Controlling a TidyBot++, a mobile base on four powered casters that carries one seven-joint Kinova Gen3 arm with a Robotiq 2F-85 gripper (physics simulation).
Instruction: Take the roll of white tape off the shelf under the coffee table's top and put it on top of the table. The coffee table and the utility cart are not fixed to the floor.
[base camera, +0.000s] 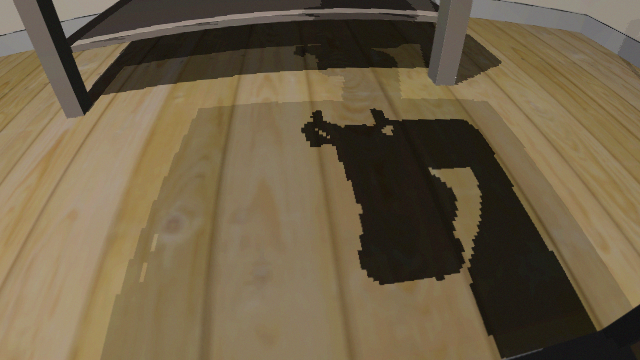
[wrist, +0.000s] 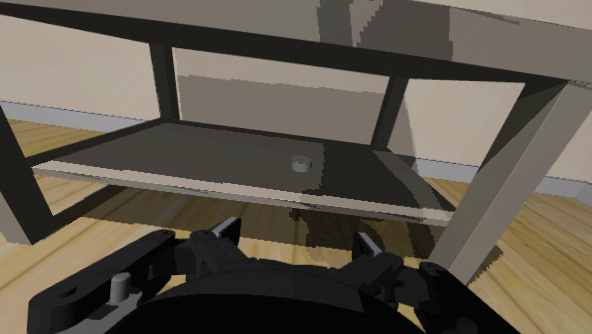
Observation:
In view: the gripper (wrist: 295, 237) and a coffee table (wrist: 167, 154).

